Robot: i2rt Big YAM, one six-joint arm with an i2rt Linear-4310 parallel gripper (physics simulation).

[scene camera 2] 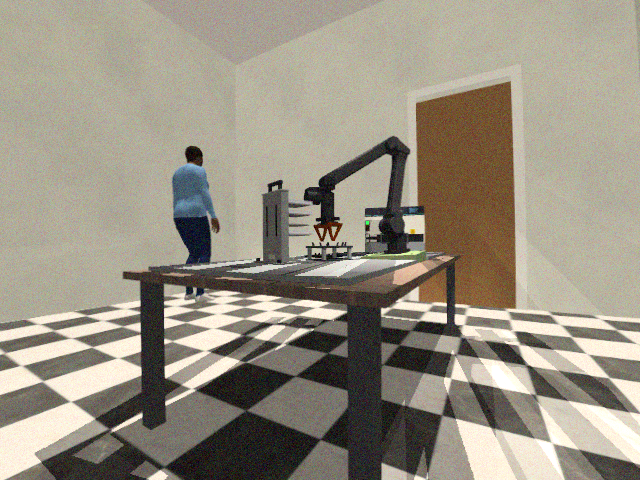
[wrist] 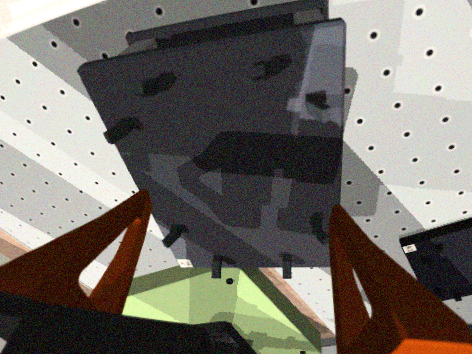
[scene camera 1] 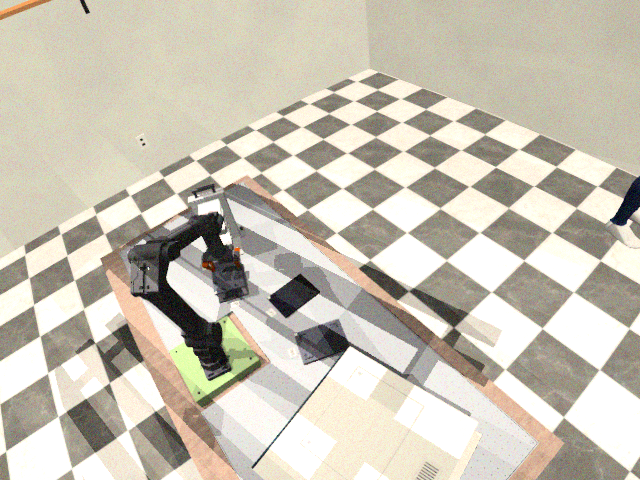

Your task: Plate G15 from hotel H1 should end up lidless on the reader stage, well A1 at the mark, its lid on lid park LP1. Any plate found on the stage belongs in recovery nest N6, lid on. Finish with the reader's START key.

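Places are measured from the arm's base along level axes (x ahead, y left, z up), in millimetres.
Pixels of known places: gripper, fingertip midpoint: (scene camera 2: 327,241) (wrist: 238,205) (scene camera 1: 227,269); arm's base, link origin: (scene camera 2: 397,252) (wrist: 218,343) (scene camera 1: 214,362).
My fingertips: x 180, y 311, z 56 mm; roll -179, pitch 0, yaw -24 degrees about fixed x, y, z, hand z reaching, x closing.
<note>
For each thing: its top centre in the pictures, then the offset to it from my fingertips. "pt": a spot on its surface instead.
- raised dark grey nest, top centre: (wrist: 229,208) (scene camera 1: 225,271) (scene camera 2: 329,242) 8 mm back, 5 mm right, 4 mm down
- cream reader, top centre: (scene camera 1: 364,446) (scene camera 2: 394,209) 71 mm ahead, 861 mm right, 215 mm up
- black pad, surface spot: (wrist: 445,255) pt 117 mm ahead, 167 mm right, 60 mm down
- flat grey tray with dark guides, top centre: (scene camera 1: 321,339) 167 mm ahead, 430 mm right, 62 mm down
My gripper (scene camera 1: 223,258) (scene camera 2: 328,239) (wrist: 238,205) is open and empty, its orange fingers pointing down. It hangs above the raised dark grey nest (scene camera 1: 231,285) (scene camera 2: 329,246) (wrist: 240,110), which has black corner guides and bears no plate. The grey hotel (scene camera 1: 205,196) (scene camera 2: 282,222) stands beside the gripper, with thin shelves sticking out towards it in scene camera 2. No plate can be made out for certain. The cream reader (scene camera 1: 372,423) (scene camera 2: 373,227) stands at the other end of the table; its stage does not show, and a START key cannot be told. Labels are unreadable.
A black pad (scene camera 1: 295,295) (wrist: 445,255) lies beside the raised nest. A flat grey tray with dark guides (scene camera 1: 323,341) lies between that pad and the reader. The arm stands on a green base (scene camera 1: 240,356) (scene camera 2: 413,255) (wrist: 210,295). A person (scene camera 2: 191,198) stands beyond the table.
</note>
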